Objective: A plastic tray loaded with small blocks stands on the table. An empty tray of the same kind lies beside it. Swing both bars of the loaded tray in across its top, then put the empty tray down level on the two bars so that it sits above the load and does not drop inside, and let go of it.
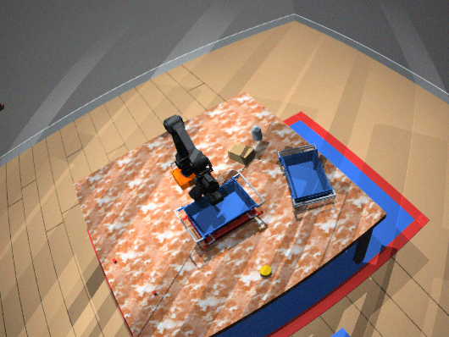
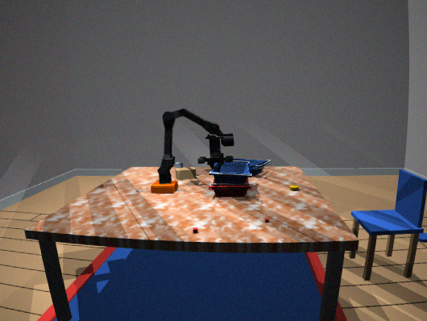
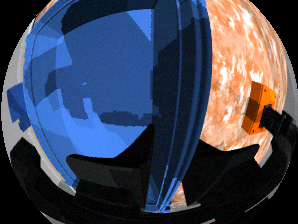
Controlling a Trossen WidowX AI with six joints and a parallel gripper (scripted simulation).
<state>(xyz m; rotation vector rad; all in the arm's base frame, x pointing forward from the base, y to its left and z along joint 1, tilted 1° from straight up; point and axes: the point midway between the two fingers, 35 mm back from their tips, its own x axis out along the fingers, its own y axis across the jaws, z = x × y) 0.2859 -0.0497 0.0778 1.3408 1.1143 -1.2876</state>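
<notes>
My gripper tip is now 8 cm short of the blue tray, 3 cm below it and 1 cm to the left of it. The rest, counted from my gripper tip: tan box 33 cm to the left, 18 cm behind, 6 cm below; then grey cylinder 50 cm to the left, 23 cm behind, 5 cm below; then yellow disc 42 cm ahead, 8 cm below, 6 cm to the right.
</notes>
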